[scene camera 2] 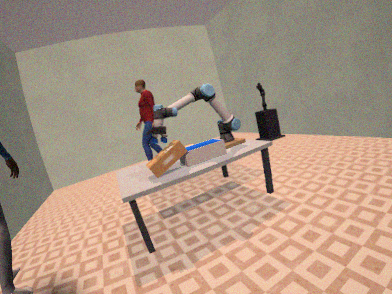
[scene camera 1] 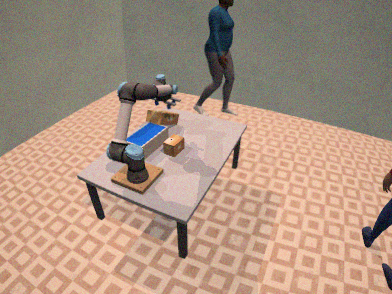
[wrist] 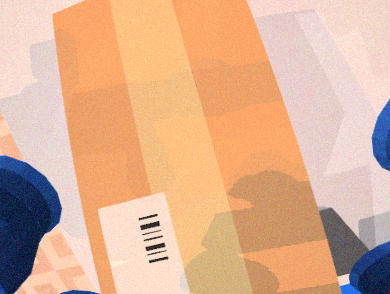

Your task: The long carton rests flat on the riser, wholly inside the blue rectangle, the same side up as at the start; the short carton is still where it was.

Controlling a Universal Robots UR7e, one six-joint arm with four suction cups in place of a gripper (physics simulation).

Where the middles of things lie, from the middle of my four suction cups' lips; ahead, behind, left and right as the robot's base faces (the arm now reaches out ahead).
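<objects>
My suction cup: 1 cm past the long carton (scene camera 2: pixel 175 150), 2 cm to the right of it, 14 cm above it. Riser (scene camera 1: pixel 150 137), counted from my suction cup: 33 cm behind, 6 cm to the right, 19 cm below.
</objects>
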